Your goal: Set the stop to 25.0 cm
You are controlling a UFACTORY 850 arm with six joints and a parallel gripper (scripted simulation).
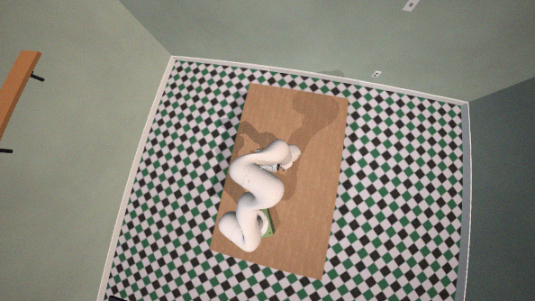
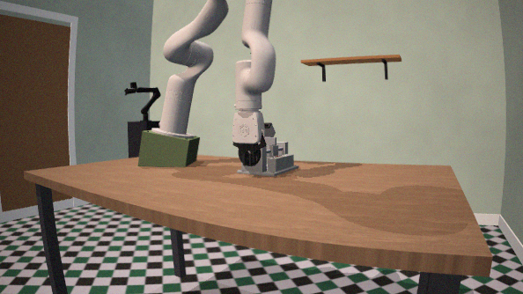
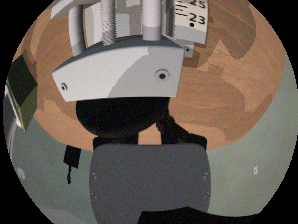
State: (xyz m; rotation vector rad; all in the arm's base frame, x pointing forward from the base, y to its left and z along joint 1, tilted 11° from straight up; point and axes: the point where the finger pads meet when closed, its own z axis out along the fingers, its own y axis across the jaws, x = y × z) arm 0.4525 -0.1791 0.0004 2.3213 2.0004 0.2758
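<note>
Right now my hand is 20 mm to the right of the handwheel.
</note>
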